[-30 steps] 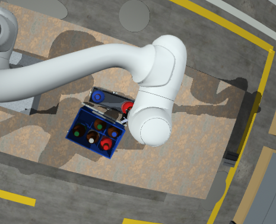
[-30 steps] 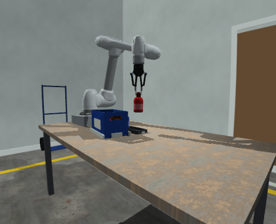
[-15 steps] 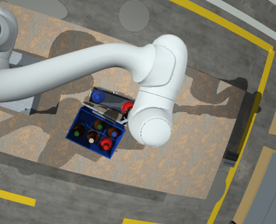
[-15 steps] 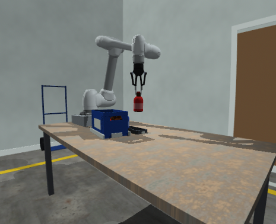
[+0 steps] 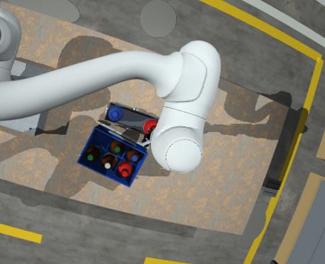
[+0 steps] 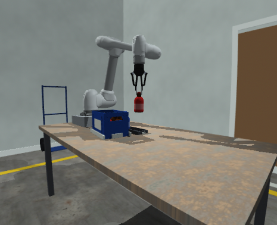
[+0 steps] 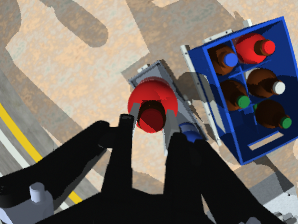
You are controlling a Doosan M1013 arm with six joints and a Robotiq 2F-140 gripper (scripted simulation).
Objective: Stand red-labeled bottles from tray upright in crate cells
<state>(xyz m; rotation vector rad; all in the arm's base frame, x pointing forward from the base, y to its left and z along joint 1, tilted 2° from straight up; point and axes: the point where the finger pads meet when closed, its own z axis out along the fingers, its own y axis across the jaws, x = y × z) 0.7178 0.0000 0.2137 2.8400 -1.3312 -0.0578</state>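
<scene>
The red-labeled bottle is 90 mm below my hand. Round my hand: blue-capped bottle: 250 mm below, 170 mm behind, 20 mm to the left; dark tray: 320 mm below, 90 mm behind, 10 mm to the left; blue crate: 250 mm below, 180 mm to the right, 140 mm behind.
</scene>
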